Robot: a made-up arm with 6 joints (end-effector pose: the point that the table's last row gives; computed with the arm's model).
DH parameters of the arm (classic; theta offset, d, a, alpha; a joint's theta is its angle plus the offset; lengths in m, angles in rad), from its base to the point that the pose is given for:
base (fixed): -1.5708 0.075 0 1.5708
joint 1: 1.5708 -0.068 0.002 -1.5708
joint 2: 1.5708 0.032 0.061 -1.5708
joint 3: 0 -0.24 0.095 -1.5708
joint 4: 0.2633 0 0.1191 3.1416
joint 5: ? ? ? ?
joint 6: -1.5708 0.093 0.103 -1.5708
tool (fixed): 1.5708 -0.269 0 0
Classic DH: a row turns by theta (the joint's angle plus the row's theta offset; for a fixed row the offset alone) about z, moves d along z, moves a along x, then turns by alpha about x.
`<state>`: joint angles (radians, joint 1 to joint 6).
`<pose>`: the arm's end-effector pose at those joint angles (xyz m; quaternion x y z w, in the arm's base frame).
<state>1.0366 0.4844 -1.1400 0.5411 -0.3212 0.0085</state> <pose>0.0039 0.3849 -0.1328 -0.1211 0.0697 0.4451 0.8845</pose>
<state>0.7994 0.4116 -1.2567 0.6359 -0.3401 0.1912</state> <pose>0.0011 0.3990 0.0134 -0.0386 -0.0796 0.4986 0.8623</pose>
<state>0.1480 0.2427 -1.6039 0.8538 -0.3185 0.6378</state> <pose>-0.0170 0.1955 0.3330 0.1936 -0.4348 0.4544 0.7530</pose>
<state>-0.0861 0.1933 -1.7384 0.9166 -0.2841 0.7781</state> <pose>-0.0175 0.0669 0.3744 0.2695 -0.5282 0.4014 0.6981</pose>
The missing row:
joint 5: -1.3075 0.45 0.134 1.5708
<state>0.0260 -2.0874 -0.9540 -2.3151 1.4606 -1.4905</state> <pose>0.2306 0.5202 -0.3676 0.3234 0.1733 -0.7826 0.5029</pose>
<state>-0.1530 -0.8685 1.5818 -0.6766 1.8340 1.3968</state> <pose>0.1405 -0.3919 0.2513 0.2946 0.3088 0.4203 0.8008</pose>
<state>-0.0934 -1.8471 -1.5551 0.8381 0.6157 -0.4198</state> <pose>0.0088 0.1712 -0.3446 -0.4002 -0.5261 0.5756 0.4813</pose>
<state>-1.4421 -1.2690 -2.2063 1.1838 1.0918 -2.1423</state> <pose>-0.6061 0.2863 -0.3684 0.4506 -0.0118 0.7947 0.4065</pose>
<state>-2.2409 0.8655 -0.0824 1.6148 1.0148 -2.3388</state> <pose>0.3521 -0.8046 0.3710 -0.7270 -0.1336 -0.0241 0.6731</pose>
